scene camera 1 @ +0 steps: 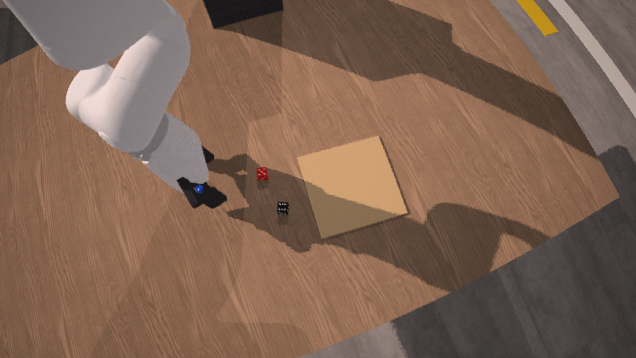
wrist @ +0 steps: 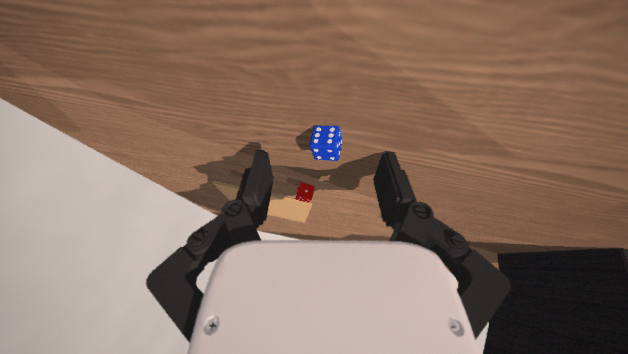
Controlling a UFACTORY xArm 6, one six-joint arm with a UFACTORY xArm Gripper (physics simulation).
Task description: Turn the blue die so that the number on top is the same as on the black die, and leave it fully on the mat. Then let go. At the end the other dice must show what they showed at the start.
Labels:
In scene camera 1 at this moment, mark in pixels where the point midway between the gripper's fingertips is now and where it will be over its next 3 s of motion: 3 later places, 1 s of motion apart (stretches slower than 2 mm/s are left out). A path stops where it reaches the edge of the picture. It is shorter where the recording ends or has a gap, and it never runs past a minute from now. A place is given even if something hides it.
The gripper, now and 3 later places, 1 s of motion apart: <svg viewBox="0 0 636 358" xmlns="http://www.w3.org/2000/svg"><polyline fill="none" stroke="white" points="213,181 213,182 198,184 197,175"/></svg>

